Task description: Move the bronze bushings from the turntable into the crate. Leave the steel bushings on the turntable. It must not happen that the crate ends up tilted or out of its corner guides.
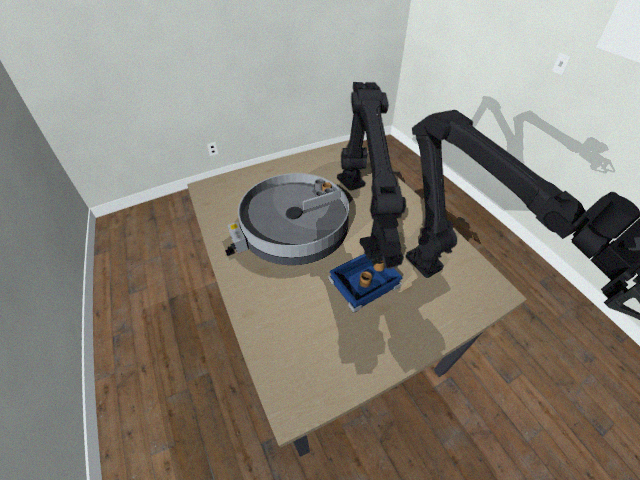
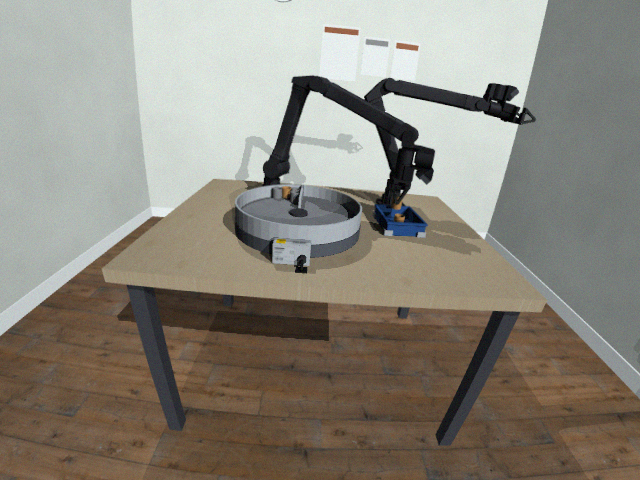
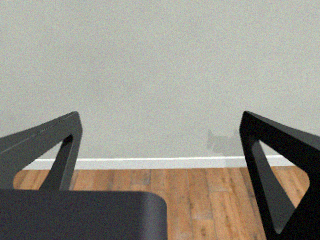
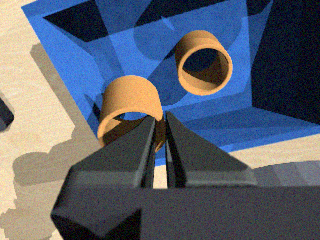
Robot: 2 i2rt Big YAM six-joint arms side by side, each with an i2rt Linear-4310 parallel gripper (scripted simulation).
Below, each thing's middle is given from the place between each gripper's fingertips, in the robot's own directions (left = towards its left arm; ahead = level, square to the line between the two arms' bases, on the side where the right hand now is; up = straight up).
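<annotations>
My left hand is 430 mm above the blue crate (image 1: 347,275), 560 mm to the left of the crate and 250 mm short of it. As for my right hand, it is 60 mm above the blue crate, 30 mm short of the crate and 10 mm to the right of it.
</annotations>
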